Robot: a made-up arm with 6 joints. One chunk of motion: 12 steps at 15 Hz.
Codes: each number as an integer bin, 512 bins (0 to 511) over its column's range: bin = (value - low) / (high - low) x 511, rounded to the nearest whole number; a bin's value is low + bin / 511 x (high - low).
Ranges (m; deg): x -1.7..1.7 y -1.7..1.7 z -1.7..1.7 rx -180..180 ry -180..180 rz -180..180
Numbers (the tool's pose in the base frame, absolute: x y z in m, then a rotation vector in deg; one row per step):
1: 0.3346 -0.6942 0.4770 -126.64 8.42 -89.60
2: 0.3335 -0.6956 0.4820 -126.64 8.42 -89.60
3: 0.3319 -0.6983 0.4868 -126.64 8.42 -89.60
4: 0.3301 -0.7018 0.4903 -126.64 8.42 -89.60
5: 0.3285 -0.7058 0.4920 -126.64 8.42 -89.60
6: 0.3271 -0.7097 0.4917 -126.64 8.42 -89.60
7: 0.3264 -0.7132 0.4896 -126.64 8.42 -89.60
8: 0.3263 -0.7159 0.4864 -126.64 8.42 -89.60
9: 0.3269 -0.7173 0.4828 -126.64 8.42 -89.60
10: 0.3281 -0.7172 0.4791 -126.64 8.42 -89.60
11: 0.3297 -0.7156 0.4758 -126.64 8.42 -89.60
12: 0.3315 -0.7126 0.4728 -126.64 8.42 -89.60
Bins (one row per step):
1: 306 151 327 76 267 128
2: 306 151 328 76 267 128
3: 305 151 329 76 267 128
4: 305 150 329 76 267 128
5: 305 149 329 76 267 128
6: 305 149 329 76 267 128
7: 305 148 329 76 267 128
8: 305 148 329 76 267 128
9: 305 148 328 76 267 128
10: 305 148 328 76 267 128
11: 305 148 327 76 267 128
12: 305 148 327 76 267 128

